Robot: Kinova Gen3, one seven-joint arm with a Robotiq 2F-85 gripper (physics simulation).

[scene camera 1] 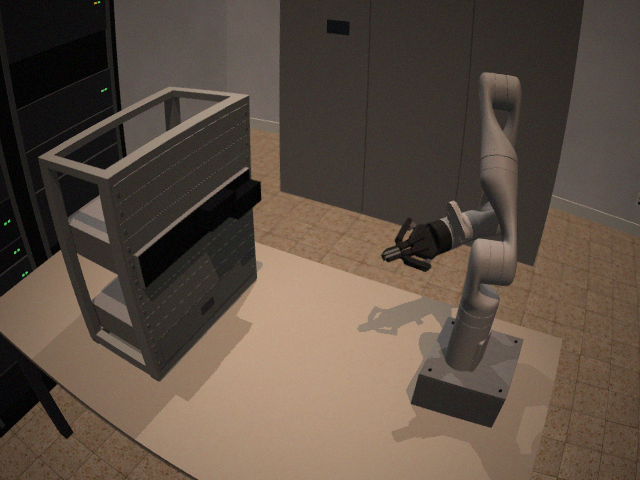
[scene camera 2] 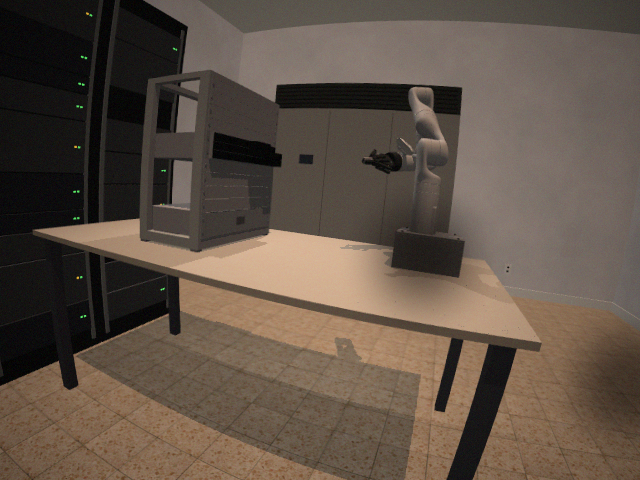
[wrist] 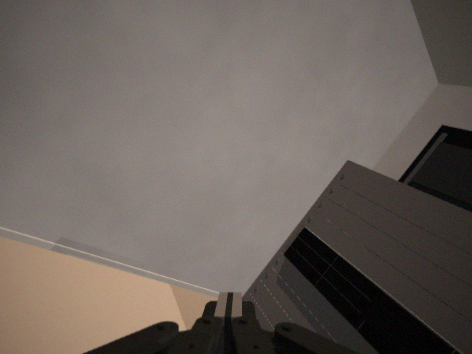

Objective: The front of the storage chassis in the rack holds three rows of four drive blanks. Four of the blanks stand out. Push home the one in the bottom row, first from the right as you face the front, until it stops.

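Places are measured from the arm's base along level axes (x ahead, y left, z up), in metres.
Pixels of known places: gripper, between the fingertips: (scene camera 1: 383, 257) (scene camera 2: 363, 160) (wrist: 230, 309); arm's base, origin of its link: (scene camera 1: 462, 358) (scene camera 2: 421, 232).
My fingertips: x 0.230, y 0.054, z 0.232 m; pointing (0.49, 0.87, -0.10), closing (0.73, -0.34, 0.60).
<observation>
Ahead of a thing's pixels: the offset from my fingertips to its top centre. "pt": to the spot under its first point. Level surfaces: height alone.
The black storage chassis @(pt dx +0.378, dy +0.278, dz -0.002 m) (scene camera 1: 170, 250) (scene camera 2: 232, 148) (wrist: 320, 262) sits across the front of the rack at mid height. At its far end, the right end as one faces the front, a dark block @(dx +0.457, dy +0.006, dz +0.016 m) (scene camera 1: 249, 198) (scene camera 2: 276, 159) stands out low down, where the bottom row's first blank from the right sits. Other dark blanks @(dx +0.436, dy +0.114, dz +0.045 m) (scene camera 1: 216, 203) stand out further along; their rows are hard to separate. In the wrist view, thin lines divide the dark front, and blank depths are unclear. My gripper (scene camera 1: 386, 255) (scene camera 2: 365, 160) (wrist: 230, 309) is shut and empty, well away from the chassis front.
The grey rack (scene camera 1: 126, 279) (scene camera 2: 201, 170) (wrist: 380, 215) stands on the table @(dz -0.351 m) (scene camera 1: 310, 356) (scene camera 2: 289, 273). The arm's base block (scene camera 1: 454, 400) (scene camera 2: 428, 253) is at the table's other end. A tall grey cabinet (scene camera 1: 320, 118) (scene camera 2: 351, 170) stands behind, and dark server racks (scene camera 1: 56, 118) (scene camera 2: 46, 170) stand left.
</observation>
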